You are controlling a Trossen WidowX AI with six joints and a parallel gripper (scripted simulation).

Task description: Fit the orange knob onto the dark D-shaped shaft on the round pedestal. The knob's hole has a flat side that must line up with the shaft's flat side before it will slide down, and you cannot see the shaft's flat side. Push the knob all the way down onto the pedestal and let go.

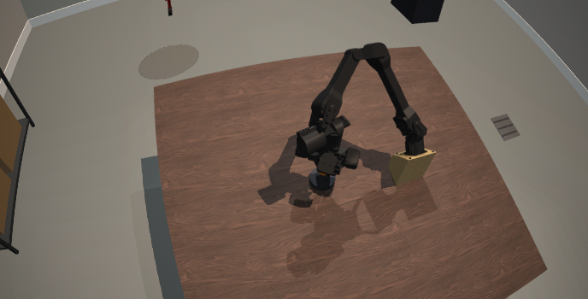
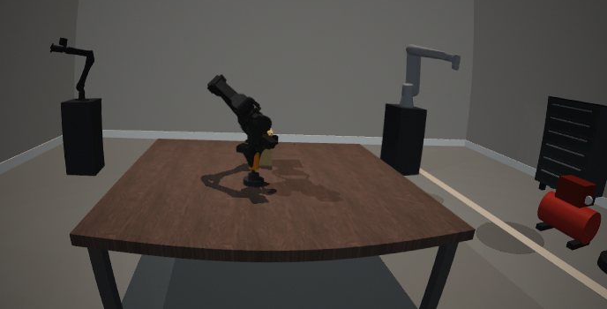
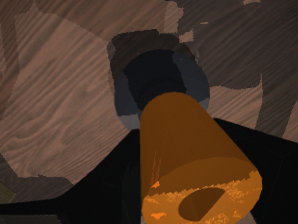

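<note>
Right now my gripper tip is 20 mm below the orange knob. Also, from my gripper tip: dark round pedestal 40 mm below.
</note>
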